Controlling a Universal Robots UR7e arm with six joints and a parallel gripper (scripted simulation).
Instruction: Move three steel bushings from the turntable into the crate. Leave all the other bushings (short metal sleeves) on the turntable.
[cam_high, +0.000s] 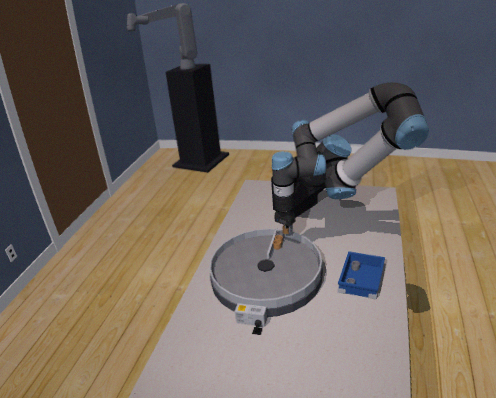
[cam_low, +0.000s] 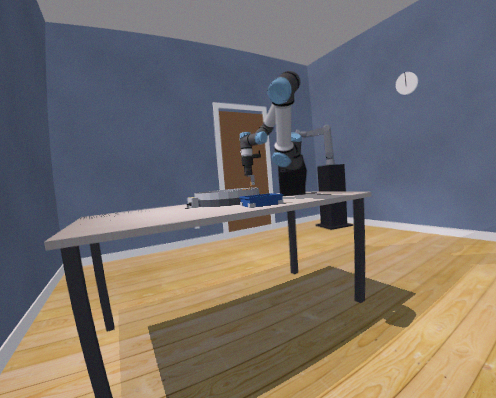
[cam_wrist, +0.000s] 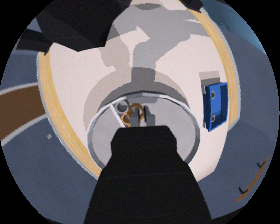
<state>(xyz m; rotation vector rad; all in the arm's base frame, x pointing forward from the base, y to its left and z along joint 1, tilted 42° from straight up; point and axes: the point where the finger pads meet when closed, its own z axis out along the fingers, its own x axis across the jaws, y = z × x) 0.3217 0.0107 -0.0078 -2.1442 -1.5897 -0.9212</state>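
My gripper is now 18 cm short of the round grey turntable, 7 cm above it and 3 cm to the left of it. The rest, counted from my hand: blue crate (32 cm to the left, 10 cm below, 7 cm ahead).
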